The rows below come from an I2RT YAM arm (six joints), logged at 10 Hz.
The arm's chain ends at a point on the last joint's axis. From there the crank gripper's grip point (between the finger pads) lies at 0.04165 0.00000 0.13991 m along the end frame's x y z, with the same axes.
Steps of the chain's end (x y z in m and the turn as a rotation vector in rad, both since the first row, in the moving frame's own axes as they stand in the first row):
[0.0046 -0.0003 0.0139 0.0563 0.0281 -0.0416]
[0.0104 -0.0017 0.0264 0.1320 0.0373 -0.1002]
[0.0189 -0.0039 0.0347 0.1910 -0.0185 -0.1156]
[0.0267 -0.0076 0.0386 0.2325 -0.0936 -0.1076]
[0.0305 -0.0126 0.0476 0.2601 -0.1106 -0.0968]
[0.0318 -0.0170 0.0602 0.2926 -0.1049 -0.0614]
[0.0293 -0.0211 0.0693 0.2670 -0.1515 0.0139]
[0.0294 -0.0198 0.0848 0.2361 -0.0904 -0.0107]
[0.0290 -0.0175 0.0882 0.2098 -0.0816 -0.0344]
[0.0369 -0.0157 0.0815 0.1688 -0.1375 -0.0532]
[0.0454 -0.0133 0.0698 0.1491 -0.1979 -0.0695]
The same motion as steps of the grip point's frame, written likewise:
[0.0083 -0.0099 0.0124 0.0563 0.0281 -0.0416]
[0.0144 -0.0244 0.0233 0.1320 0.0373 -0.1002]
[0.0145 -0.0351 0.0324 0.1910 -0.0185 -0.1156]
[0.0116 -0.0439 0.0376 0.2325 -0.0936 -0.1076]
[0.0131 -0.0523 0.0461 0.2601 -0.1106 -0.0968]
[0.0158 -0.0600 0.0574 0.2926 -0.1049 -0.0614]
[0.0082 -0.0583 0.0690 0.2670 -0.1515 0.0139]
[0.0165 -0.0533 0.0840 0.2361 -0.0904 -0.0107]
[0.0170 -0.0482 0.0879 0.2098 -0.0816 -0.0344]
[0.0167 -0.0413 0.0837 0.1688 -0.1375 -0.0532]
[0.0164 -0.0364 0.0735 0.1491 -0.1979 -0.0695]

